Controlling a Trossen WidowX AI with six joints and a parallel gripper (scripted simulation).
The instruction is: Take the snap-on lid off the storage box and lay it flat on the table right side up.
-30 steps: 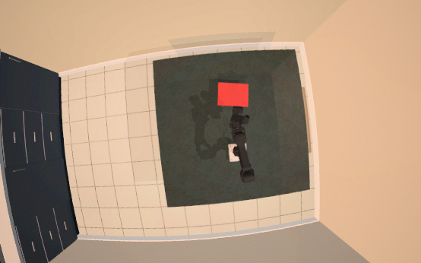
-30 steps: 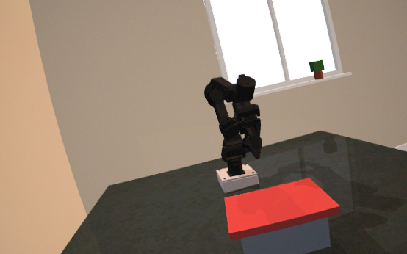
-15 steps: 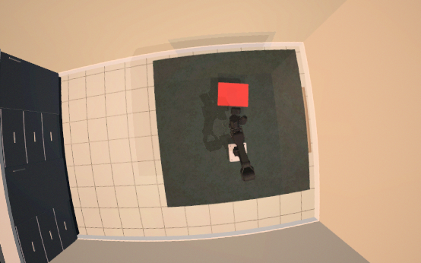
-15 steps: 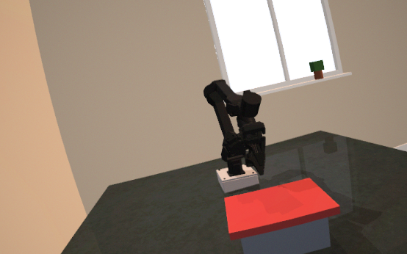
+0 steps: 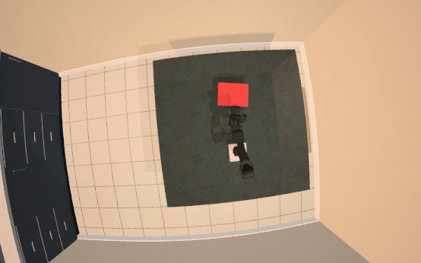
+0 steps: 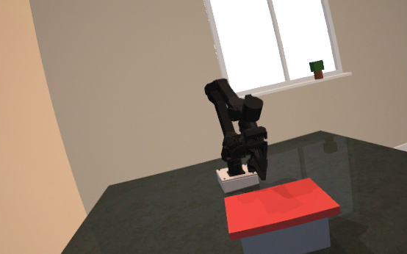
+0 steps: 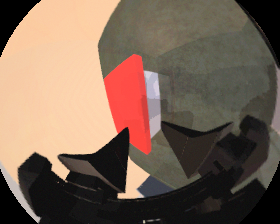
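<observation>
The red lid lies 110 mm ahead of my gripper tip, 30 mm below it and 20 mm to the right of it. The rest, counted from my gripper tip: grey storage box 110 mm ahead, 80 mm below, 20 mm to the right.
</observation>
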